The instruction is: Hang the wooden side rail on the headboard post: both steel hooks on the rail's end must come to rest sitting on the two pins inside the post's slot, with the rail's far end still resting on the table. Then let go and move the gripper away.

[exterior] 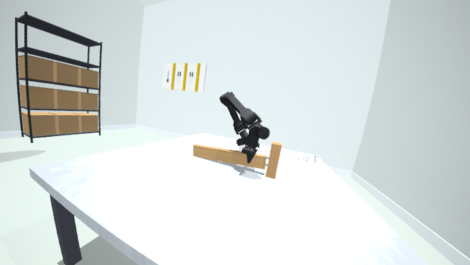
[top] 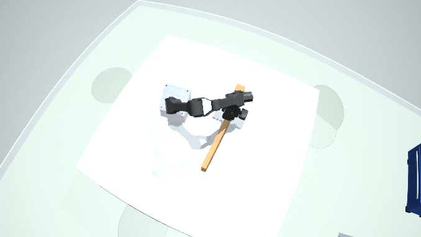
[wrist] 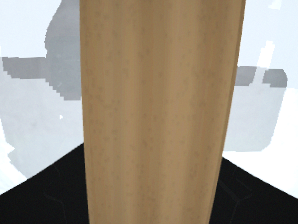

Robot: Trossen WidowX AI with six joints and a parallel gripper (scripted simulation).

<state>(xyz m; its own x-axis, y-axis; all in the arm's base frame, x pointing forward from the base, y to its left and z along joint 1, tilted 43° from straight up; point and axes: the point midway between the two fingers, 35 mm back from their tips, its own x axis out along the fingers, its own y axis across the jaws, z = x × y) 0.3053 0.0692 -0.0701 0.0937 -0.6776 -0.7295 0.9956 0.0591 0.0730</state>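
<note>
Now: gripper tip 120 mm to the right of the wooden headboard post and 40 mm below it.
</note>
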